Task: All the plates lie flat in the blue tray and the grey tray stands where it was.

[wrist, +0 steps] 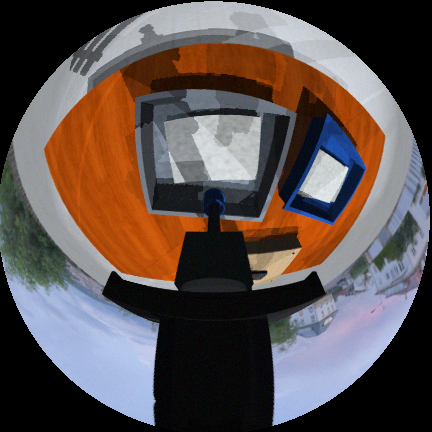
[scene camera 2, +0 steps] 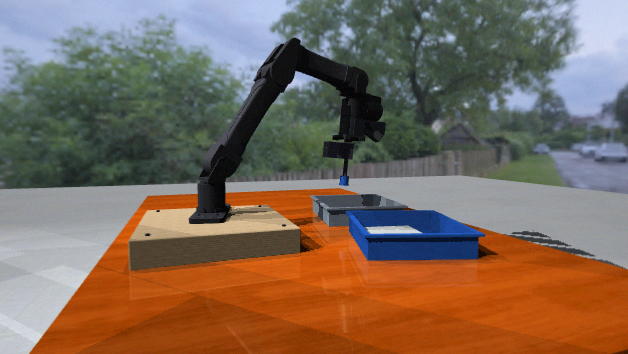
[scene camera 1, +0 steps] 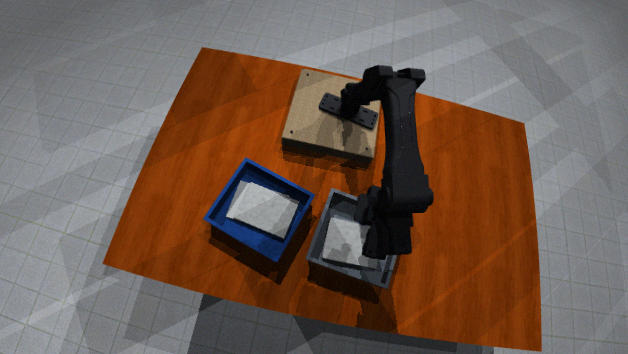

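Pixels of known places: hand, tool point: (wrist: 213, 197) (scene camera 2: 343, 185); arm's base, link origin: (scene camera 2: 211, 214) (scene camera 1: 348, 111).
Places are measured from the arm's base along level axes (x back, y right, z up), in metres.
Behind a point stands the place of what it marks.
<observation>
The suction gripper (scene camera 2: 344, 180) (wrist: 214, 201) is off, with a bare blue cup. It hangs above the grey tray (scene camera 1: 348, 274) {x -0.502, y -0.183, z 0.000 m} (scene camera 2: 337, 218) {x -0.314, y -0.055, z -0.029 m} (wrist: 200, 97) {x -0.492, y -0.201, z -0.015 m}; in scene camera 1 the arm hides the cup and part of this tray. A white-grey plate (scene camera 1: 342, 240) {x -0.413, y -0.137, z -0.035 m} (wrist: 215, 147) {x -0.409, y -0.166, z -0.035 m} lies flat in the grey tray; whether more lie under it cannot be told. In the blue tray (scene camera 1: 260, 250) {x -0.538, y 0.067, z 0.000 m} (scene camera 2: 425, 250) {x -0.418, y 0.238, z -0.032 m} (wrist: 332, 137) {x -0.527, y 0.098, z -0.047 m}, white plates (scene camera 1: 265, 210) {x -0.421, y 0.110, z -0.035 m} (scene camera 2: 393, 229) {x -0.424, y 0.060, z -0.035 m} (wrist: 325, 175) {x -0.426, y 0.110, z -0.035 m} lie in a slightly uneven stack, the top one looking flat.
The arm's wooden base block (scene camera 1: 310, 115) {x -0.074, y 0.111, z 0.000 m} (scene camera 2: 215, 250) {x -0.031, y 0.195, z -0.029 m} (wrist: 272, 260) {x -0.114, y 0.079, z 0.000 m} stands behind the trays on the orange-brown table (scene camera 1: 475, 200) {x -0.099, y -0.534, z -0.050 m} (scene camera 2: 250, 310) {x -0.099, y 0.400, z -0.050 m} (wrist: 100, 175) {x -0.341, y -0.460, z -0.050 m}. The blue tray stands turned beside the grey tray, with a narrow gap between them. The tray walls rise around the plates.
</observation>
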